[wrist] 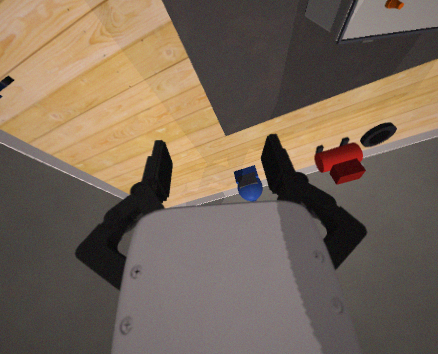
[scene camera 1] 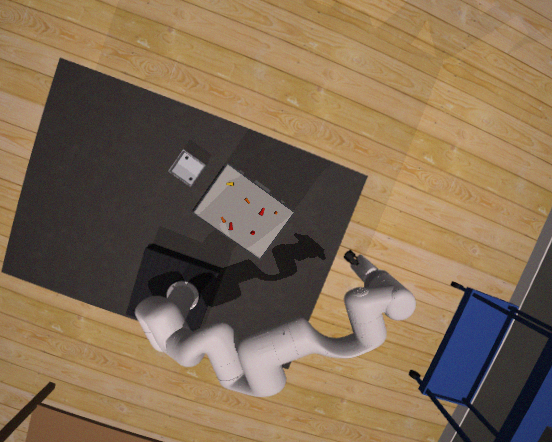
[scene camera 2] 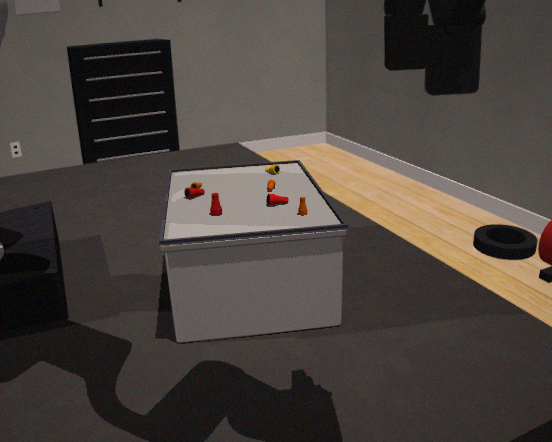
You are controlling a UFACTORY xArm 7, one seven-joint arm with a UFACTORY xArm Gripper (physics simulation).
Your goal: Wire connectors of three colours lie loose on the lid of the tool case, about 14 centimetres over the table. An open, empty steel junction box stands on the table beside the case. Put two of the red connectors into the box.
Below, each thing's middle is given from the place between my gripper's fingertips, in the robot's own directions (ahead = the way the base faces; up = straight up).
I see the tool case (scene camera 2: pixel 255 269) 38 cm to the left of my hand, 27 cm below it and 1 cm behind it. The rest, counted from my hand: steel junction box (scene camera 1: pixel 187 168) (65 cm to the left, 32 cm below, 6 cm ahead).
